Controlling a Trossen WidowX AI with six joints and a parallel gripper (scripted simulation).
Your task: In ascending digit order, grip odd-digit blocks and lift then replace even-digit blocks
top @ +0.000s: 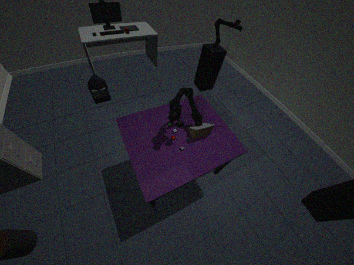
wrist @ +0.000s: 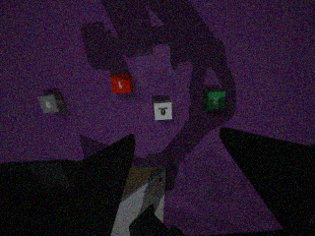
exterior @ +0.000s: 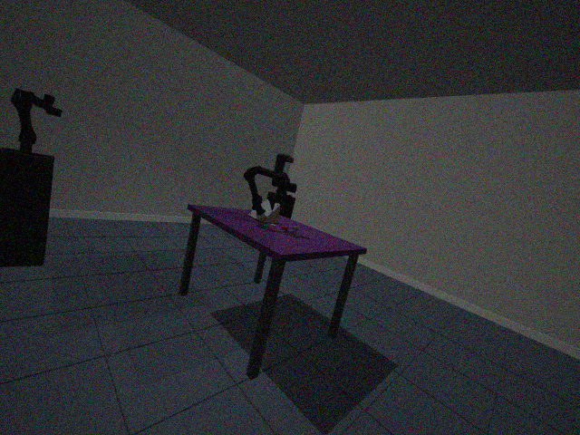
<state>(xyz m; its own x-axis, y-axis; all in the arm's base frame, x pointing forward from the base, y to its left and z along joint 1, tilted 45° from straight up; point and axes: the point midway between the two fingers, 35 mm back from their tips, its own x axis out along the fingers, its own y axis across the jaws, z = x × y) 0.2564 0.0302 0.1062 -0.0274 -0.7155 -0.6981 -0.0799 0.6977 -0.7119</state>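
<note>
Now: gripper tip 4 cm short of the red block, 8 cm to the right of it and 12 cm above it. Round my gripper tip: green block 1 cm ahead, 9 cm to the right, 12 cm below; then white block 1 cm behind, 1 cm to the left, 12 cm below; then grey block 1 cm ahead, 22 cm to the left, 12 cm below.
</note>
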